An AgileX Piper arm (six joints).
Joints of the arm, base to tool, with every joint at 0 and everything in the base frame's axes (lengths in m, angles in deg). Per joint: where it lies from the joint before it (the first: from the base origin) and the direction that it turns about. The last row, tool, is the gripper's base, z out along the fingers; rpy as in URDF.
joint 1: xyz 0 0 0.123 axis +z
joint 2: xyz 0 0 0 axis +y
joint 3: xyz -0.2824 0 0.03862 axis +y
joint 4: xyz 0.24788 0 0.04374 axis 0.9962 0 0.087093
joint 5: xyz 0 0 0 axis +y
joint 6: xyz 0.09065 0 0.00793 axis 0.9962 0 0.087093
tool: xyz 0 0 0 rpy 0 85.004 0
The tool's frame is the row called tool.
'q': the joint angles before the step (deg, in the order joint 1, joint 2, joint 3, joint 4, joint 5, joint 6). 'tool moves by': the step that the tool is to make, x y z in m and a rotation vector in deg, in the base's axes. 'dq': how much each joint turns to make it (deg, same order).
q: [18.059 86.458 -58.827 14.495 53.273 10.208]
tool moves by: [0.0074 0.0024 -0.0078 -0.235 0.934 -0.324]
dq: [0.003 2.271 -0.739 0.099 -0.622 0.153]
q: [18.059 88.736 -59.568 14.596 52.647 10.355]
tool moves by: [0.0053 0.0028 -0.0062 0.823 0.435 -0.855]
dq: [-0.008 1.586 -0.271 1.136 -1.217 0.086]
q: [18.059 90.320 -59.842 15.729 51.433 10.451]
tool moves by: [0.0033 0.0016 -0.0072 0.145 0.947 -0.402]
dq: [-0.001 1.441 0.007 0.565 -0.616 -0.001]
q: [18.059 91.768 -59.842 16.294 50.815 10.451]
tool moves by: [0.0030 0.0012 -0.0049 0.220 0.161 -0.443]
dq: [-0.004 0.998 0.010 0.435 -0.962 -0.004]
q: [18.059 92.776 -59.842 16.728 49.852 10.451]
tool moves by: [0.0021 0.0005 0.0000 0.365 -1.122 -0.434]
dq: [-0.002 0.079 0.013 0.204 -1.328 -0.004]
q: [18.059 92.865 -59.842 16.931 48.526 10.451]
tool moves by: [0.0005 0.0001 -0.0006 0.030 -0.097 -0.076]
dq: [-0.006 0.114 0.019 0.039 -0.242 -0.011]
